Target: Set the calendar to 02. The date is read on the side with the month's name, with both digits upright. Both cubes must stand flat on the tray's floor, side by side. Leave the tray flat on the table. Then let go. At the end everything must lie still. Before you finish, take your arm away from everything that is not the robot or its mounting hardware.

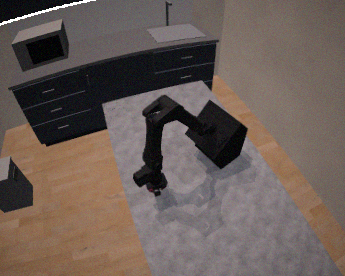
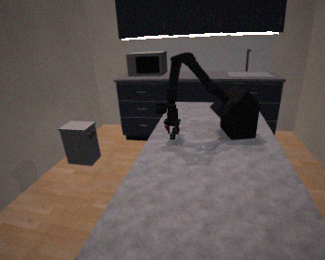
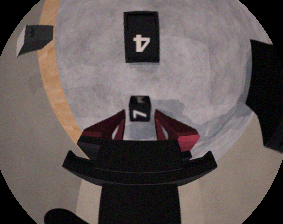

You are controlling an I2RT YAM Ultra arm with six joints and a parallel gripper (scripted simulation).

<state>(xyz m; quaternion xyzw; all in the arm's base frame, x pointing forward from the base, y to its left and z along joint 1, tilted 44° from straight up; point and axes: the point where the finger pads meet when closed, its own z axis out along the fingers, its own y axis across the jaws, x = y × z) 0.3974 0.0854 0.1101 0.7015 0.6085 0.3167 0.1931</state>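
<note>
The dark calendar cube lies 90 mm to the right of my hand, 10 mm below it and 10 mm behind it. The rest, counted from my hand: dark tray: 110 mm to the right, 30 mm below, 10 mm behind.
</note>
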